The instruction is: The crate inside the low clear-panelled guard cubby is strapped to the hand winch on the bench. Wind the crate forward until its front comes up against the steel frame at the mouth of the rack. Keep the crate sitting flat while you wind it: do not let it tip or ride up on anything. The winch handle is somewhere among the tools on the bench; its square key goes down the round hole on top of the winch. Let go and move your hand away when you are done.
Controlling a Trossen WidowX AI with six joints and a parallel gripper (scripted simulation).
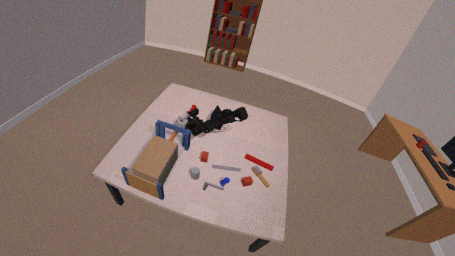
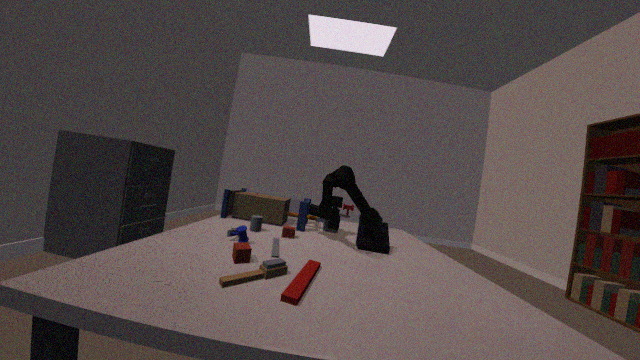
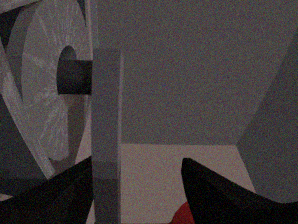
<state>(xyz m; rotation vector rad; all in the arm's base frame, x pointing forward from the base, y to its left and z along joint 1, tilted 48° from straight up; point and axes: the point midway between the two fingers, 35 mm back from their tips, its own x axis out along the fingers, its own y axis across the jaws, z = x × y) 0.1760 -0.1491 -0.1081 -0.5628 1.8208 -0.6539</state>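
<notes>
My gripper tip is now 10 mm to the right of the winch handle, 10 mm past it and 10 mm above it. The rest, counted from my gripper tip: blue frame 200 mm ahead, 20 mm below; red knob 40 mm behind, 30 mm to the left, 20 mm above; grey winch 100 mm below, 30 mm ahead, 20 mm to the right.
</notes>
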